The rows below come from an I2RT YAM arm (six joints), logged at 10 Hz.
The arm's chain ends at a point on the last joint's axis. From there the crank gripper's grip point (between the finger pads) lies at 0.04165 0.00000 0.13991 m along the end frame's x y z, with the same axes.
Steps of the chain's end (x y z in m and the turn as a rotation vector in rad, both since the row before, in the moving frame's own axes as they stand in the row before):
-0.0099 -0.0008 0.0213 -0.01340 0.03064 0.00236
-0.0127 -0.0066 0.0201 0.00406 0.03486 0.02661
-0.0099 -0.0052 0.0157 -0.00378 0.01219 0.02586
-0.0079 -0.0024 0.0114 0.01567 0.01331 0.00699
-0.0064 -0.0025 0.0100 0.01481 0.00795 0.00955
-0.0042 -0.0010 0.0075 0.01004 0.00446 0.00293
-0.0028 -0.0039 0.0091 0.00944 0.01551 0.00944
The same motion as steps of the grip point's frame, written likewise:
-0.0056 0.0012 0.0199 -0.01340 0.03064 0.00236
-0.0079 -0.0060 0.0186 0.00406 0.03486 0.02661
-0.0082 -0.0036 0.0152 -0.00378 0.01219 0.02586
-0.0060 -0.0043 0.0108 0.01567 0.01331 0.00699
-0.0053 -0.0042 0.0097 0.01481 0.00795 0.00955
-0.0036 -0.0023 0.0073 0.01004 0.00446 0.00293
-0.0006 -0.0048 0.0084 0.00944 0.01551 0.00944

